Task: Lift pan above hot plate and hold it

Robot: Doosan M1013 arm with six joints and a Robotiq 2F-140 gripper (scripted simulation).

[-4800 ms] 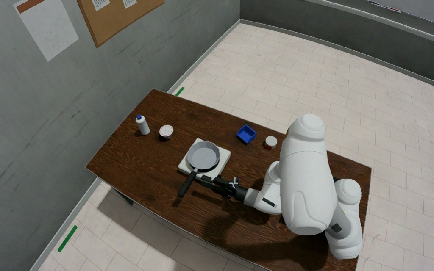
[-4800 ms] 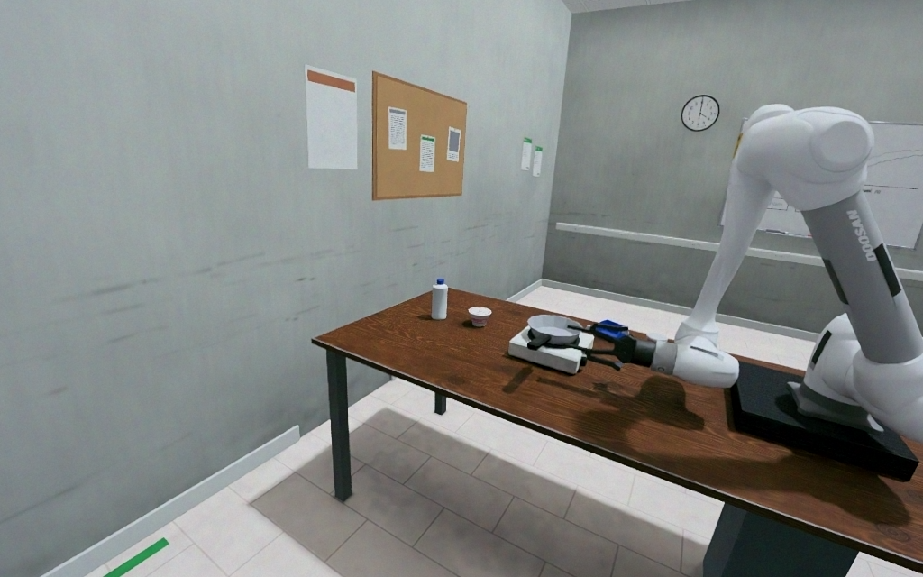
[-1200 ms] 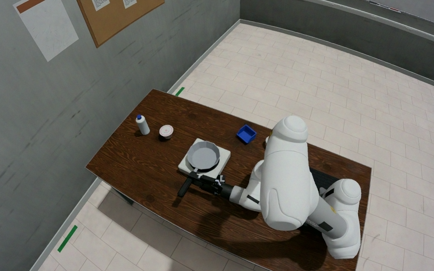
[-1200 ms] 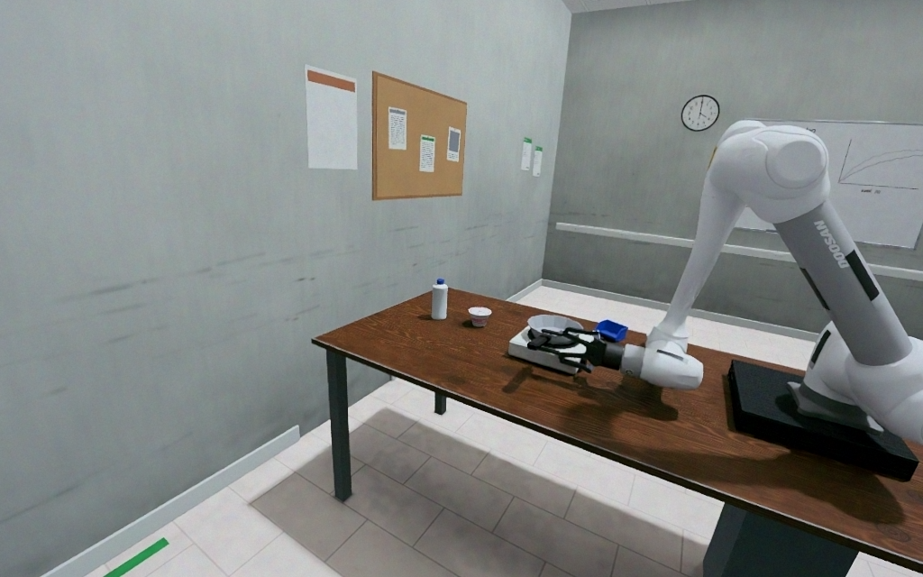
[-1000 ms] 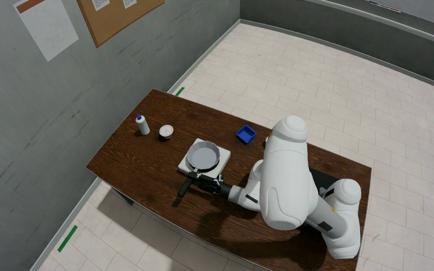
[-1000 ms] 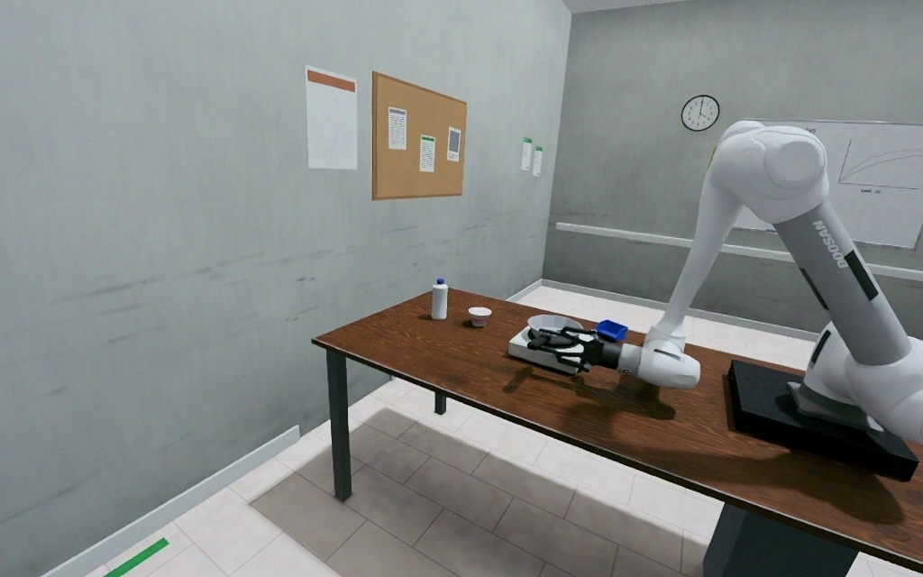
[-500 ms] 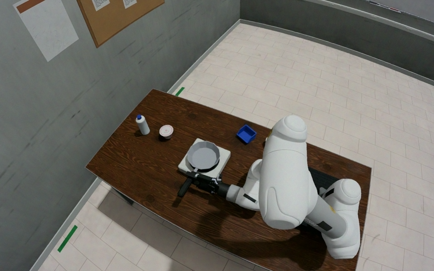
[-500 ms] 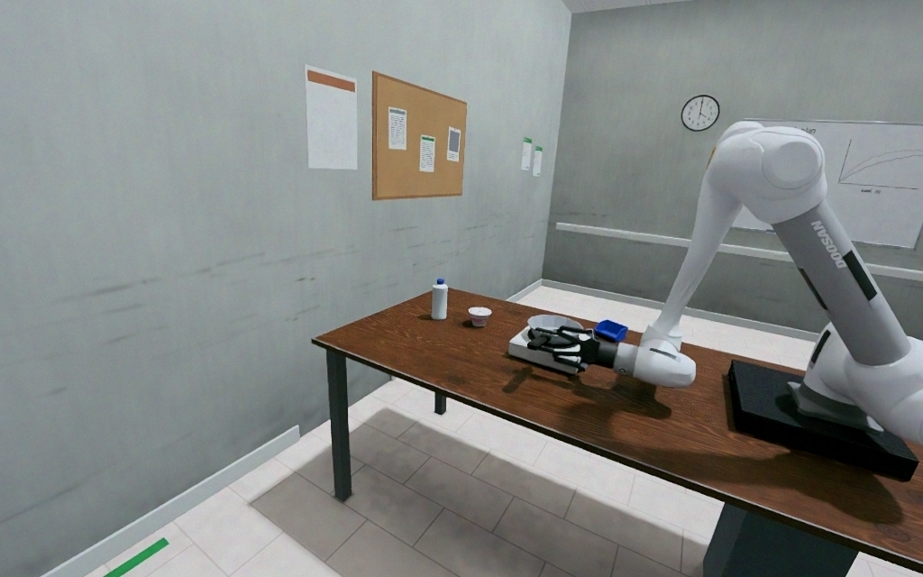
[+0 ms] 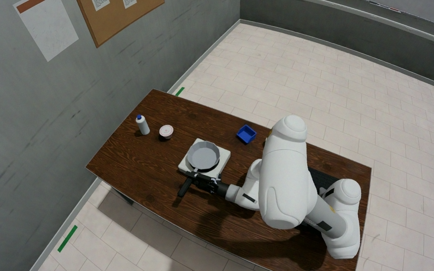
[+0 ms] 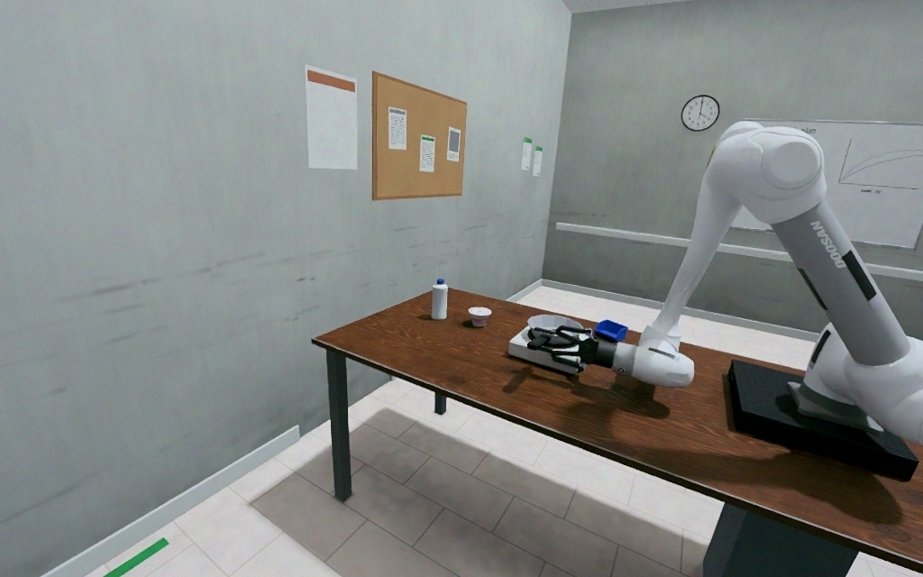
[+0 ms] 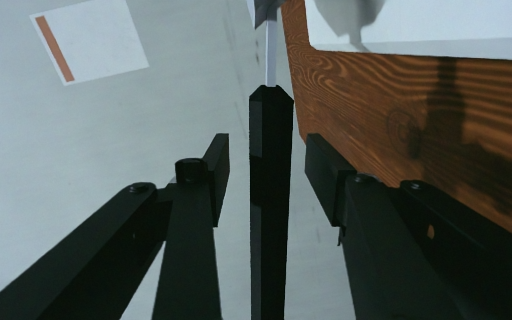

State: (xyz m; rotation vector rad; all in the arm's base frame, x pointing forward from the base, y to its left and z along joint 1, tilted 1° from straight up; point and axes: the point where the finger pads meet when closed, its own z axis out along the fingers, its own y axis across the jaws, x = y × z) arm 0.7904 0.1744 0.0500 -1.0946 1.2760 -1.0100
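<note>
My hand is 10 cm to the left of the grey pan, 2 cm above it and 1 cm short of it. The rest, counted from my hand: blue bin (47 cm to the right, 15 cm behind, 10 cm below); then hot plate (17 cm to the right, 9 cm below, 1 cm behind); then white cup (35 cm ahead, 26 cm to the right, 8 cm below).
</note>
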